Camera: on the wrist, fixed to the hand. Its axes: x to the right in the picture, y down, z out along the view.
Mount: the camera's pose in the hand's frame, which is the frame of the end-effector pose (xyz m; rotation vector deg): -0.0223 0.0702 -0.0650 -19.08 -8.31 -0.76
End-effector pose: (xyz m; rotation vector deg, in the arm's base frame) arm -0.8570 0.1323 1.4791 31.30 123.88 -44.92
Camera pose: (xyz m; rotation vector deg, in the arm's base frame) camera -0.8346 0.2243 1.5053 16.84 120.52 -25.25
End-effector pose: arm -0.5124 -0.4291 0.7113 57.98 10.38 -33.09
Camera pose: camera -0.4859 -0.3384 0.7382 36.92 8.57 -34.80
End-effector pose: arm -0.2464 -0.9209 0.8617 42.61 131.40 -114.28
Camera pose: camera -0.1825 -0.8623 0.8155 30.91 140.63 -88.84
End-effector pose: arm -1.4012 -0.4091 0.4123 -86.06 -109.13 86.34
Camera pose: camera -1.3065 -0.3987 0.3883 -88.30 -134.08 78.89
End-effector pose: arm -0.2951 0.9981 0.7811 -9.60 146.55 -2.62
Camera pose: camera -0.3199 1.0704 0.8428 -17.36 137.65 21.52
